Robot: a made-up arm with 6 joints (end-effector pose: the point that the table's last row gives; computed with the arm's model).
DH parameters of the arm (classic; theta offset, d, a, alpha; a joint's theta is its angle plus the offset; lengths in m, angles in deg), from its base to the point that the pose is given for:
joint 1: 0 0.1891 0 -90
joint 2: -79.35 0 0.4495 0
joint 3: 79.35 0 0.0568 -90
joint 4: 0 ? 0 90
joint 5: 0 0 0.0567 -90
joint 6: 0 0.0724 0 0
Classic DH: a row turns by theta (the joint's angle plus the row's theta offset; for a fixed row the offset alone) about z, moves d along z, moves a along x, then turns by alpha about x.
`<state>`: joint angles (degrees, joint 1 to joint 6).
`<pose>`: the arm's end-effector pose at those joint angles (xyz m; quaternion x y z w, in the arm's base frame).
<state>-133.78 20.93 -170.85 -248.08 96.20 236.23</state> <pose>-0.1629 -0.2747 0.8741 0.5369 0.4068 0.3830 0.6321</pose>
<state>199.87 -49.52 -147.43 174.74 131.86 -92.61</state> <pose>0.4685 0.1604 0.7300 0.5669 0.7784 0.2016 0.1791</pose>
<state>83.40 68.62 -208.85 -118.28 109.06 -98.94</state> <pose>0.1388 0.5335 0.5513 0.4778 0.5039 0.0411 0.7184</pose>
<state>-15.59 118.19 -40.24 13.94 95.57 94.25</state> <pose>0.0558 0.0038 -0.1374 -0.0659 -0.1148 -0.7783 0.6137</pose>
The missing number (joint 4, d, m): 0.2508
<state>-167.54 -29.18 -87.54 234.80 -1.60 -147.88</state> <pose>-0.1206 -0.0758 0.7804 -0.3138 -0.4290 0.6498 0.5434</pose>
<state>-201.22 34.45 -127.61 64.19 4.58 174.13</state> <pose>-0.5811 0.2746 0.6032 0.5543 -0.4273 -0.6688 0.2505</pose>
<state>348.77 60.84 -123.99 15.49 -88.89 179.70</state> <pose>0.6419 -0.1475 0.3574 0.1536 0.2258 -0.1264 0.9536</pose>
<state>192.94 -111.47 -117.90 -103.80 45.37 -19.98</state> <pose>0.7185 0.1767 0.2822 -0.5614 -0.1434 -0.5698 0.5828</pose>
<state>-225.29 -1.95 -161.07 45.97 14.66 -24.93</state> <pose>-0.0427 0.0805 0.9780 -0.0521 -0.2456 -0.1901 0.9491</pose>
